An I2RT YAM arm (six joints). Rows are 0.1 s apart.
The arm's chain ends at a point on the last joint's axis. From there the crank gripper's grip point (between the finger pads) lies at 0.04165 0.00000 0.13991 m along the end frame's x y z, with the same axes.
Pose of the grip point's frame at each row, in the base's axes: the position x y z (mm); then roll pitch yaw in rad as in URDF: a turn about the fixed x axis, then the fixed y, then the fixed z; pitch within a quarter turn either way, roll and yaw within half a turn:
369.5 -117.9 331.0 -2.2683 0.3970 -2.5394
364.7 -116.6 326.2 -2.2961 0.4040 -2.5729
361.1 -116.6 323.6 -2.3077 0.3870 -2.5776
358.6 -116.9 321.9 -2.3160 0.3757 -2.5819
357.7 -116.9 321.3 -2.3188 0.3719 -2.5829
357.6 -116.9 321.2 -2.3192 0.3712 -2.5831
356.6 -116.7 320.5 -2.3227 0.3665 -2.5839
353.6 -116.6 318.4 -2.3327 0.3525 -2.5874
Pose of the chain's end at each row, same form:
311.8 -27.5 430.0 -2.2683 0.3970 -2.5394
309.8 -27.4 427.9 -2.2961 0.4040 -2.5729
308.3 -27.4 426.4 -2.3077 0.3870 -2.5776
307.3 -27.7 425.4 -2.3160 0.3757 -2.5819
306.9 -27.7 425.1 -2.3188 0.3719 -2.5829
306.9 -27.7 425.0 -2.3192 0.3712 -2.5831
306.5 -27.5 424.6 -2.3227 0.3665 -2.5839
305.2 -27.5 423.4 -2.3327 0.3525 -2.5874

